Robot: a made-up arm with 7 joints. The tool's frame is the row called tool.
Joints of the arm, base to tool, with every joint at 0 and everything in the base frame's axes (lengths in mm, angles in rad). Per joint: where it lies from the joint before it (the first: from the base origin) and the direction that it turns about. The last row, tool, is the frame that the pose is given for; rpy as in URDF.
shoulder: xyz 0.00 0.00 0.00 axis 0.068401 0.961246 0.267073
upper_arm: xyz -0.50 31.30 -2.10 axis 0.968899 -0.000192 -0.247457
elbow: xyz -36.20 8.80 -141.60 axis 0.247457 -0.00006 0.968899
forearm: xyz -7.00 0.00 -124.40 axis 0.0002 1 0.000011
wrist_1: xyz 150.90 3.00 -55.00 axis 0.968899 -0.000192 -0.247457
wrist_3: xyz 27.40 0.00 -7.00 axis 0.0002 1 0.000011
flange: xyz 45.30 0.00 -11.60 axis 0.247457 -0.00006 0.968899
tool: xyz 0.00 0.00 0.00 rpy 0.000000 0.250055 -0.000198
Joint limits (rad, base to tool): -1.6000..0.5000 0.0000..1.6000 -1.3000..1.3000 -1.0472..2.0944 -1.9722..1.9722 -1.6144..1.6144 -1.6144..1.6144
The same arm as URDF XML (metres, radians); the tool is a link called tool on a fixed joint. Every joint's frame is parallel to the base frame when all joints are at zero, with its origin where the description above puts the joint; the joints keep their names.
<robot name="arm">
  <joint name="tool_joint" type="fixed">
    <parent link="link7"/>
    <child link="tool"/>
    <origin xyz="0 0 0" rpy="0 0.2501 -0.0002"/>
  </joint>
  <joint name="flange" type="revolute">
    <parent link="link6"/>
    <child link="link7"/>
    <origin xyz="0.0453 0 -0.0116"/>
    <axis xyz="0.247497 -0.0001 0.968889"/>
    <limit lower="-1.6144" upper="1.6144"/>
  </joint>
  <joint name="wrist_3" type="revolute">
    <parent link="link5"/>
    <child link="link6"/>
    <origin xyz="0.0274 0 -0.007"/>
    <axis xyz="0.0002 1 0"/>
    <limit lower="-1.6144" upper="1.6144"/>
  </joint>
  <joint name="wrist_1" type="revolute">
    <parent link="link4"/>
    <child link="link5"/>
    <origin xyz="0.1509 0.003 -0.055"/>
    <axis xyz="0.968889 -0.0002 -0.247497"/>
    <limit lower="-1.9722" upper="1.9722"/>
  </joint>
  <joint name="forearm" type="revolute">
    <parent link="link3"/>
    <child link="link4"/>
    <origin xyz="-0.007 0 -0.1244"/>
    <axis xyz="0.0002 1 0"/>
    <limit lower="-1.0472" upper="2.0944"/>
  </joint>
  <joint name="elbow" type="revolute">
    <parent link="link2"/>
    <child link="link3"/>
    <origin xyz="-0.0362 0.0088 -0.1416"/>
    <axis xyz="0.247497 -0.0001 0.968889"/>
    <limit lower="-1.3" upper="1.3"/>
  </joint>
  <joint name="upper_arm" type="revolute">
    <parent link="link1"/>
    <child link="link2"/>
    <origin xyz="-0.0005 0.0313 -0.0021"/>
    <axis xyz="0.968889 -0.0002 -0.247497"/>
    <limit lower="0" upper="1.6"/>
  </joint>
  <joint name="shoulder" type="revolute">
    <parent link="base_link"/>
    <child link="link1"/>
    <origin xyz="0 0 0"/>
    <axis xyz="0.068403 0.961235 0.26711"/>
    <limit lower="-1.6" upper="0.5"/>
  </joint>
  <link name="base_link"/>
  <link name="link1"/>
  <link name="link2"/>
  <link name="link3"/>
  <link name="link4"/>
  <link name="link5"/>
  <link name="link6"/>
  <link name="link7"/>
  <link name="tool"/>
</robot>

